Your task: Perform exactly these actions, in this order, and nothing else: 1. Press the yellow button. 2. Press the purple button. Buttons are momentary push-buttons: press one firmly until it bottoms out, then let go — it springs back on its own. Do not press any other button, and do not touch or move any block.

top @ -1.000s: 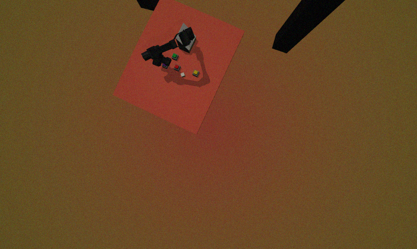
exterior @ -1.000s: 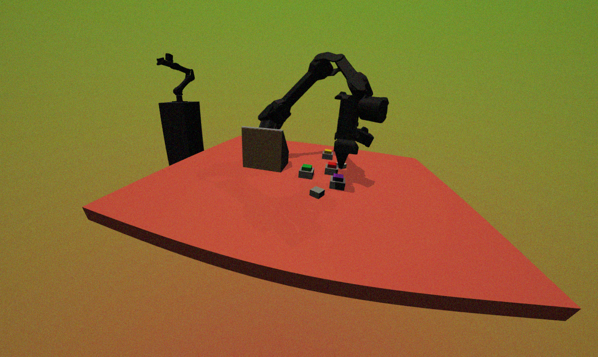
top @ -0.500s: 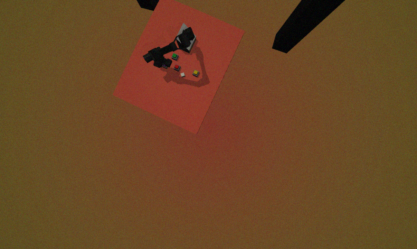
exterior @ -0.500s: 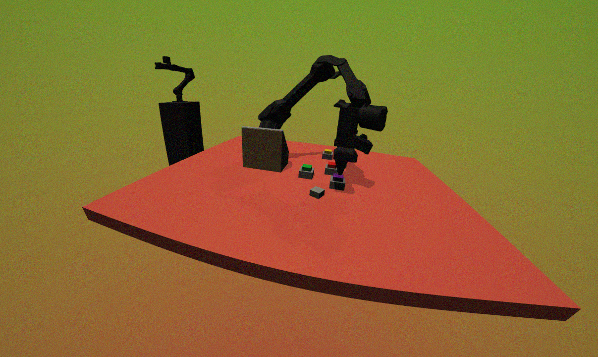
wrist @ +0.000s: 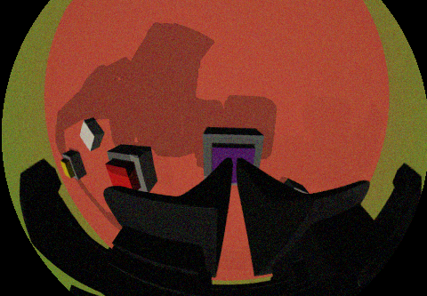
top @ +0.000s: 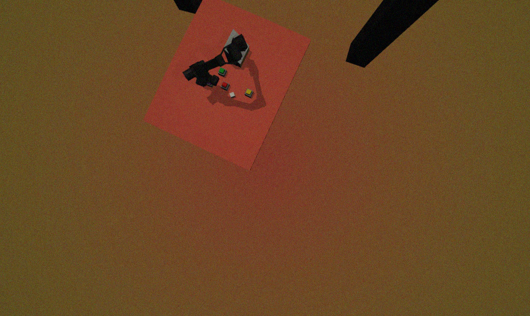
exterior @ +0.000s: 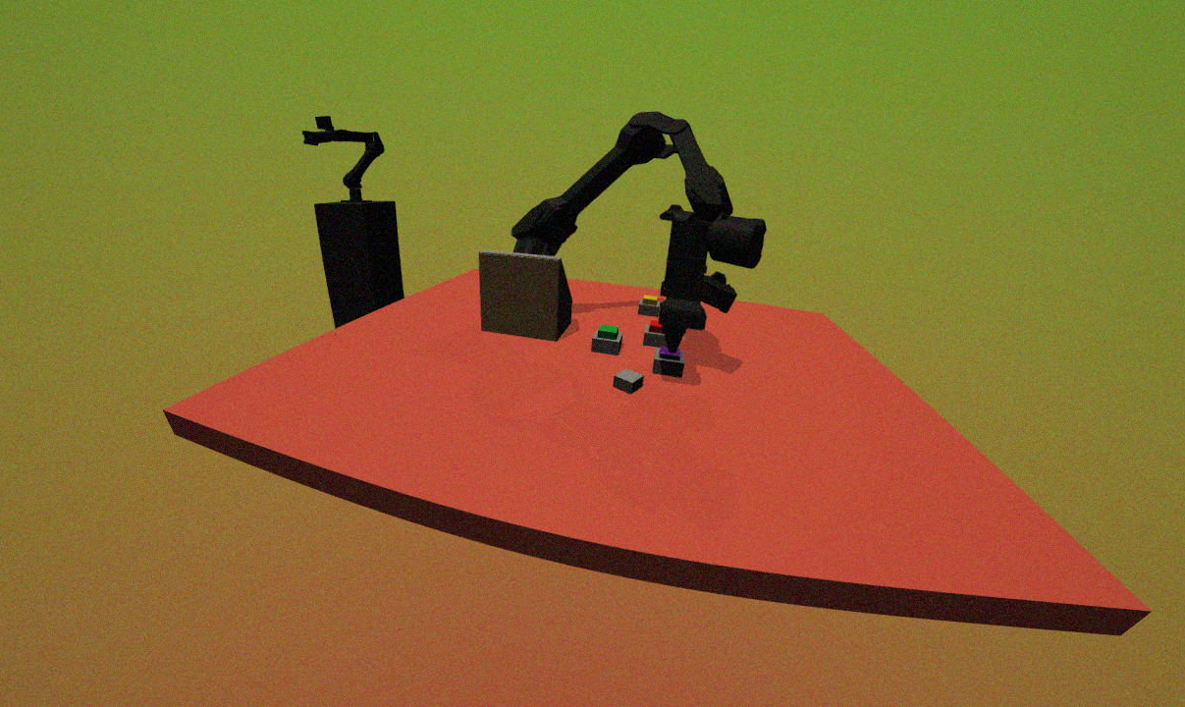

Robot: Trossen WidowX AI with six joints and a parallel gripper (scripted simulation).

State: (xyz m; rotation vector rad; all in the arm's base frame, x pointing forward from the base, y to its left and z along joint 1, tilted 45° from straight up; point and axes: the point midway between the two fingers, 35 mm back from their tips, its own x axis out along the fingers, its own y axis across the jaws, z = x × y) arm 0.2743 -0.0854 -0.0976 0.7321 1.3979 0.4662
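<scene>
Right now the purple button is 1 cm below my gripper tip. Also, from my gripper tip: red button (1 cm behind, 12 cm to the left); then green button (11 cm behind, 6 cm to the left); then grey block (7 cm behind, 7 cm to the right, 2 cm below).
</scene>
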